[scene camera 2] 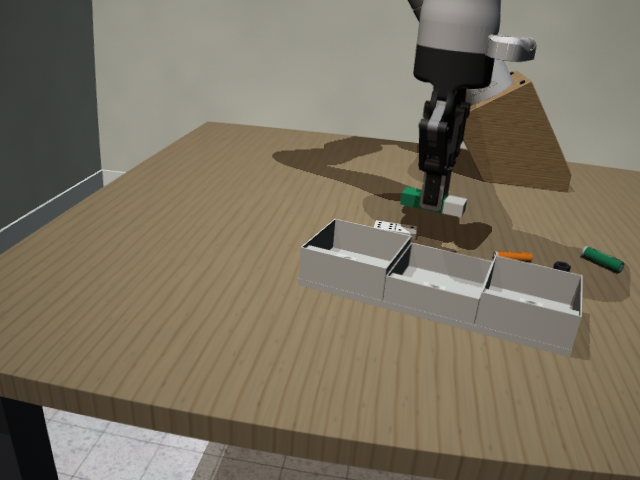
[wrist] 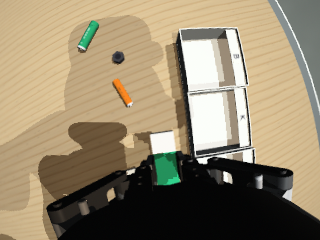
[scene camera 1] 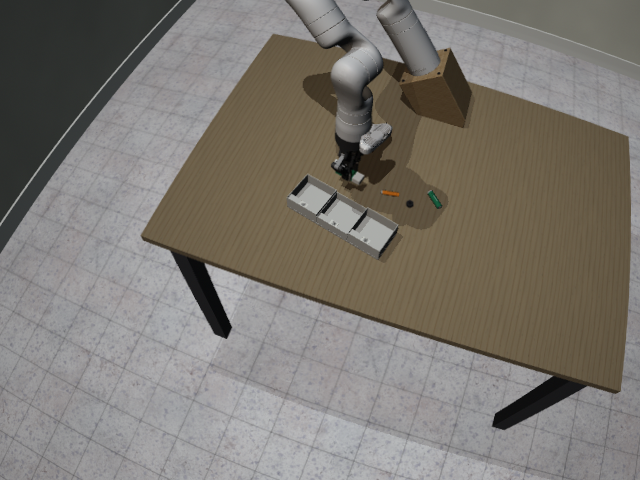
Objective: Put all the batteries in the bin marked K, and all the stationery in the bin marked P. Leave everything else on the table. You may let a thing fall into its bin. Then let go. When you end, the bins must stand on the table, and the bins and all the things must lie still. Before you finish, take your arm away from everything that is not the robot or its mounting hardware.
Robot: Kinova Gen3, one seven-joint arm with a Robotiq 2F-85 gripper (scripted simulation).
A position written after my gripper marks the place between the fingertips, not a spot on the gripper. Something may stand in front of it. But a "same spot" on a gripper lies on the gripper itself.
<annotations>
My gripper shows in scene camera 2, in the wrist view (pixel 165 161) and in scene camera 1. A three joined grey bins shows in scene camera 2, in the wrist view (pixel 215 117) and in scene camera 1. The same spot on my gripper: (scene camera 1: pixel 347 152) is (scene camera 2: pixel 453 93). One and the same spot on the three joined grey bins: (scene camera 2: pixel 382 268) is (scene camera 1: pixel 315 214).
</annotations>
